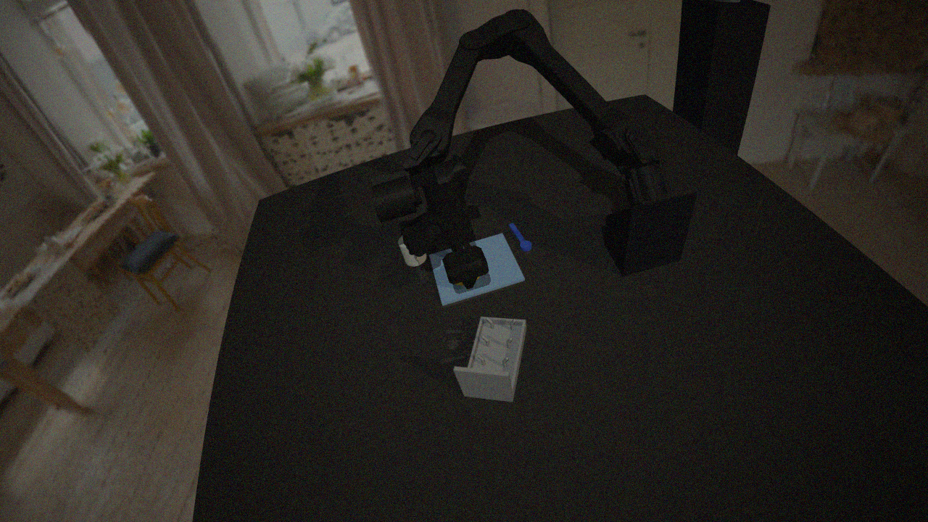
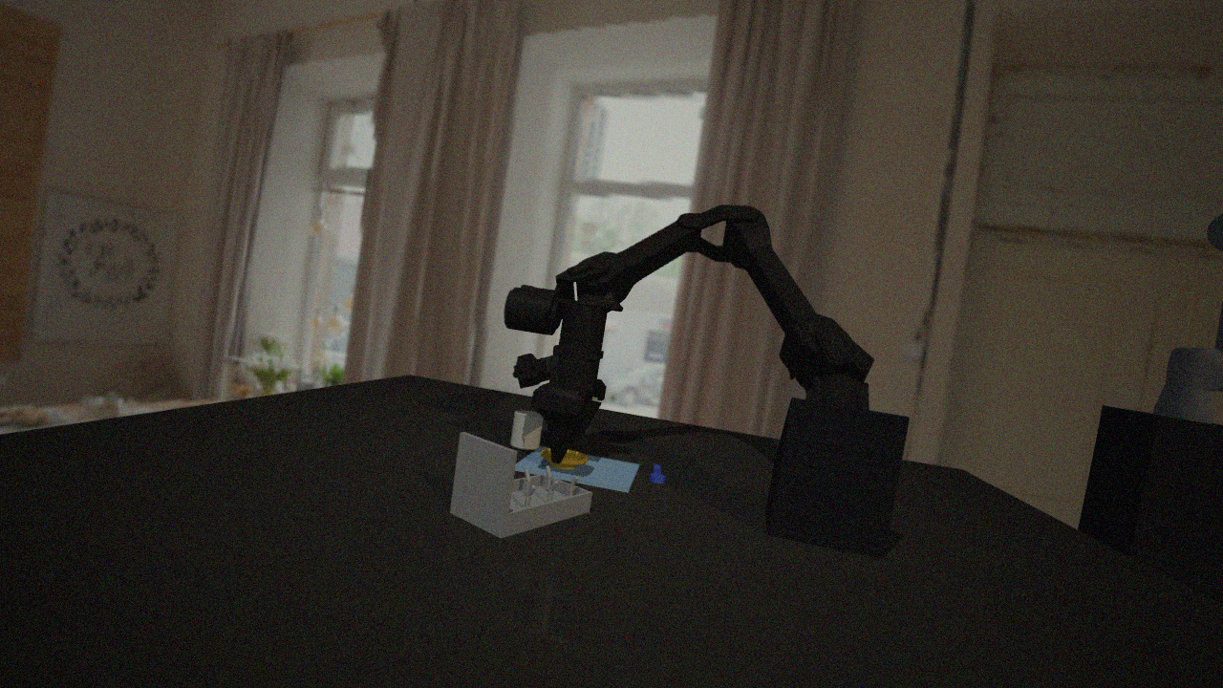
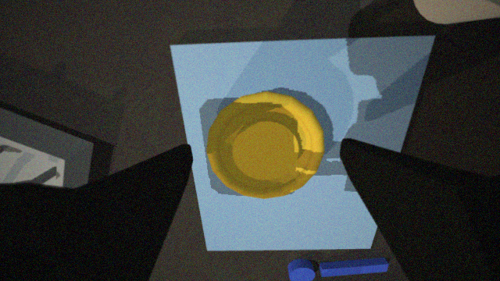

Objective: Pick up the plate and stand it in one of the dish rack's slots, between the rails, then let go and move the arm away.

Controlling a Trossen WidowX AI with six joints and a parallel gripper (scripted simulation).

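Now: gripper tip right at the yellow plate. Also, from my gripper tip: light blue mat: 20 mm behind, 20 mm to the right, 20 mm below; then blue spoon: 120 mm behind, 70 mm to the right, 10 mm below; then white cup: 90 mm ahead, 80 mm to the right, 10 mm above.
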